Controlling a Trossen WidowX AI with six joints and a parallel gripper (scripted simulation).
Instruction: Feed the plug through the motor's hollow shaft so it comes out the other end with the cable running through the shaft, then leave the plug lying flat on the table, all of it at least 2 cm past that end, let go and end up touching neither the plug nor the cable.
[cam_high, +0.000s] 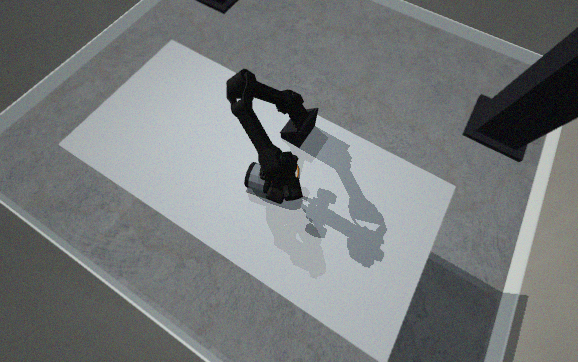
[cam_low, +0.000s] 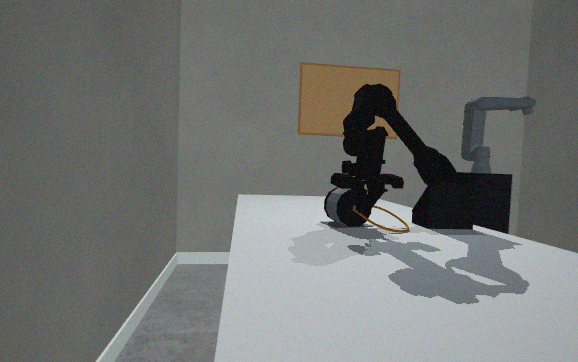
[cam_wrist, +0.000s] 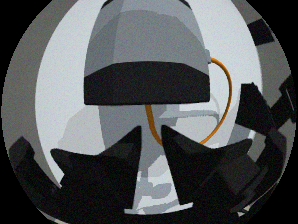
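Right now my hand is 11 cm to the left of the plug, 3 cm short of it and 3 cm above it.
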